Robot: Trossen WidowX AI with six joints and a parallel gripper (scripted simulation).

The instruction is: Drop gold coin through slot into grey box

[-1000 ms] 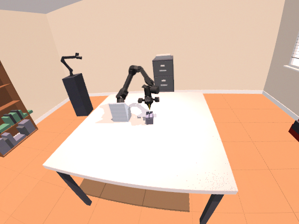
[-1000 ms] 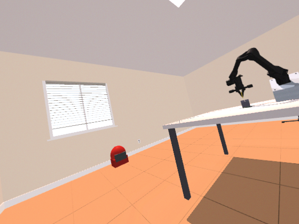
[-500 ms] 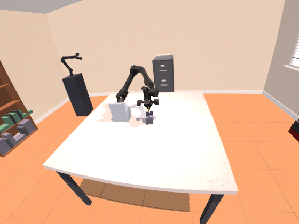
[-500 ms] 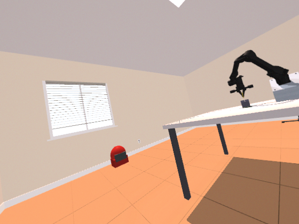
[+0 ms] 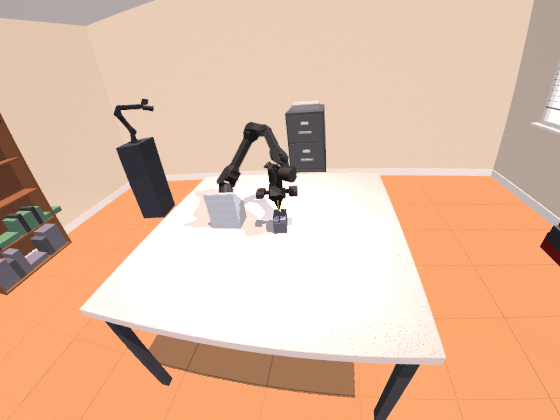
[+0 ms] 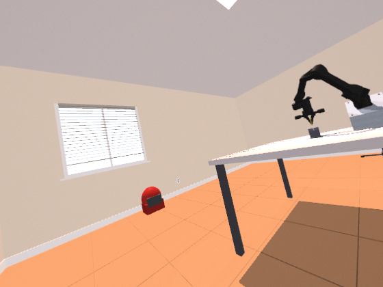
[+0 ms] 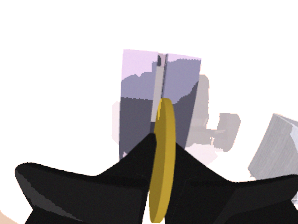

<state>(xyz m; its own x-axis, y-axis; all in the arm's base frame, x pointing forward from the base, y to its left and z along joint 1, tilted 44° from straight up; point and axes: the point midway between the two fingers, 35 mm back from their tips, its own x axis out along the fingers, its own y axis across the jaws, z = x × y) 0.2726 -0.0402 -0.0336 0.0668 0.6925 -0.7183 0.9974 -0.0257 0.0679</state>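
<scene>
Right now the gold coin is 2 cm above my gripper tip.
</scene>
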